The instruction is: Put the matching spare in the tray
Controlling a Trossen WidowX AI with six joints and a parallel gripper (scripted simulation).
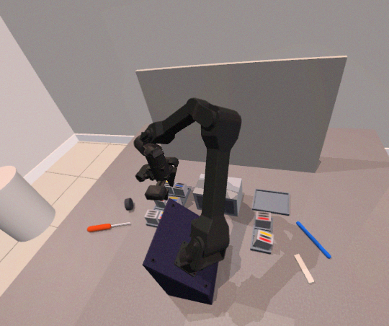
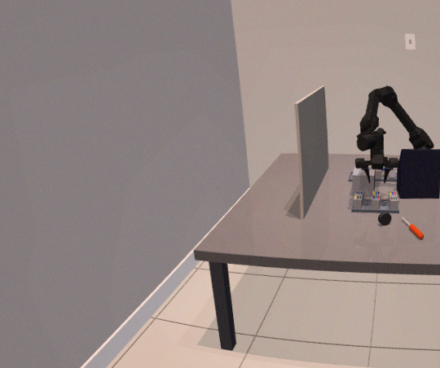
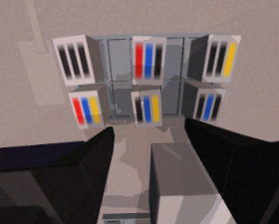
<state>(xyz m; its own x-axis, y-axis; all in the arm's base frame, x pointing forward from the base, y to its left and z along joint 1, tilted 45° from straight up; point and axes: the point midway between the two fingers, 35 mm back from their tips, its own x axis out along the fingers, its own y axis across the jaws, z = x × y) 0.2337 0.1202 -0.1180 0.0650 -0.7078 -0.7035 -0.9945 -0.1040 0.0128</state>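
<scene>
Right now my gripper tip is 360 mm to the left of the grey tray, 100 mm short of it and 90 mm above it. Round my gripper tip: grey mounted unit (160 mm to the right, 60 mm ahead, 50 mm below); then grey board (290 mm ahead, 180 mm to the right, 130 mm above); then black tape roll (190 mm to the left, 70 mm below, 30 mm behind).
</scene>
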